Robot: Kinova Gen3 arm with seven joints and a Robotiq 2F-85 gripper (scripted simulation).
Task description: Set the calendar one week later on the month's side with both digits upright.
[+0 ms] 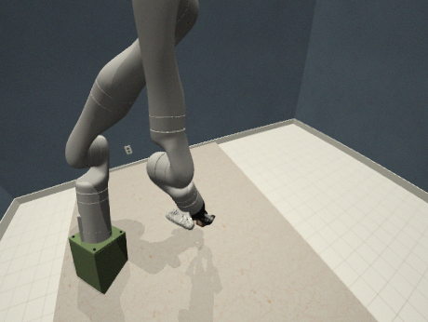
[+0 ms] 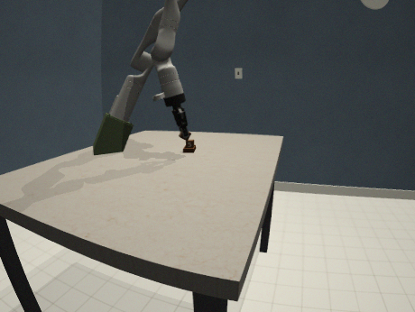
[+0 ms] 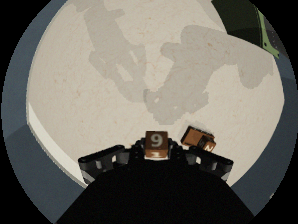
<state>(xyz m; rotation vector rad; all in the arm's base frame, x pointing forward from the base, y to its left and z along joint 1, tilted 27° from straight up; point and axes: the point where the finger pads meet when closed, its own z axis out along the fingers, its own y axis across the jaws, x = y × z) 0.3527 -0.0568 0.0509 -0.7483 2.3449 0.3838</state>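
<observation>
Right now the brown calendar tray is 11 cm to the left of my hand, 9 cm below it and 3 cm behind it. From my hand the other things lie so: brown digit cube: 1 cm below.
</observation>
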